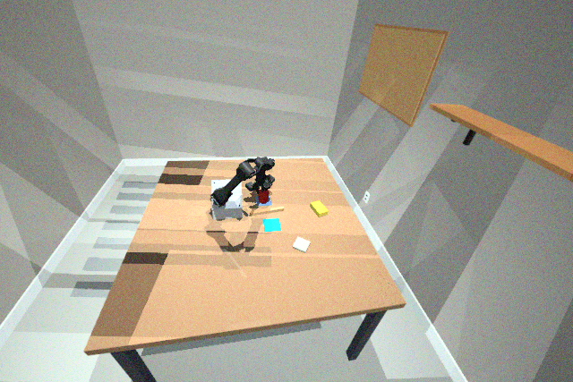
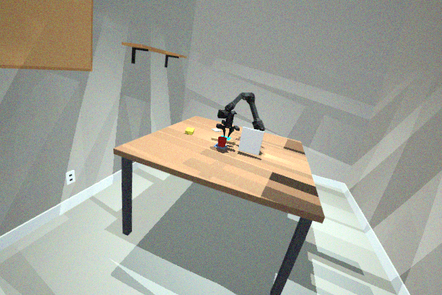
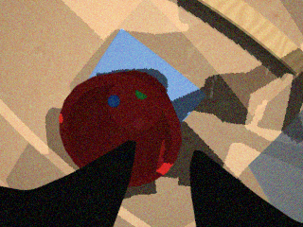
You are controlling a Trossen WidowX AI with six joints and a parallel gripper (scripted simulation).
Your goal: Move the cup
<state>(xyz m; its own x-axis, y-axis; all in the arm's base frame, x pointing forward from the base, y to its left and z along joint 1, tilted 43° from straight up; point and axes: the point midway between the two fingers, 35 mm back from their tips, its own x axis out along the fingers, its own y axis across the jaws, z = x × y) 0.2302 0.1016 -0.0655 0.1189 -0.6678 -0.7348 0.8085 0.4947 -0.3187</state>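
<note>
My gripper tip is 40 mm above the red cup, 20 mm to the right of it and 20 mm short of it. Round my gripper tip: cyan pad 200 mm to the right, 90 mm below, 80 mm ahead; pale blue pad 90 mm below, 20 mm to the left, 20 mm ahead; blue marble 70 mm below, 40 mm ahead, 30 mm to the left.
</note>
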